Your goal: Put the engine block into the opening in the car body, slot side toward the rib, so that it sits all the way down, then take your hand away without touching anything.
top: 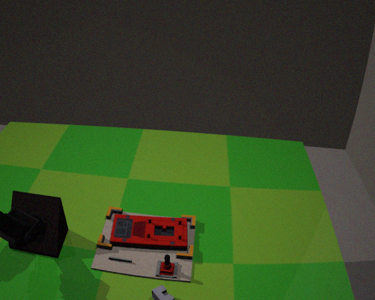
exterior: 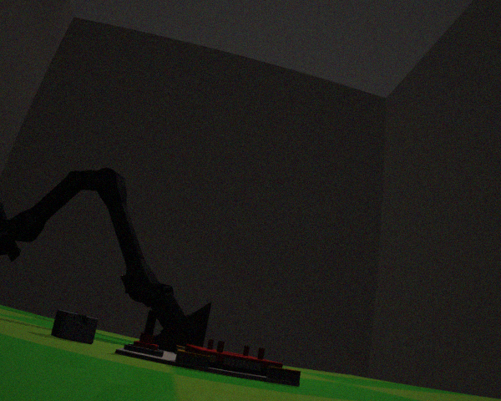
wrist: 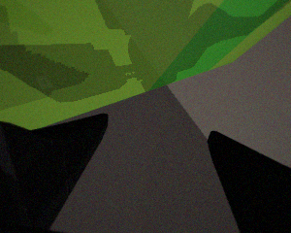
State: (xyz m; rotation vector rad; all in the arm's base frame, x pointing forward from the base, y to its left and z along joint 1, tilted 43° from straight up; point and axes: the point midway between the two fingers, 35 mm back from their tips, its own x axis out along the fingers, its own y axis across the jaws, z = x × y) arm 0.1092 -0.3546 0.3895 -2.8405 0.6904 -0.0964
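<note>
Right now the grey engine block is 23 cm ahead of my gripper tip, 45 cm to the left of it and 5 cm below it. Round my gripper tip: grey base plate (15 cm ahead, 64 cm to the left, 6 cm below).
</note>
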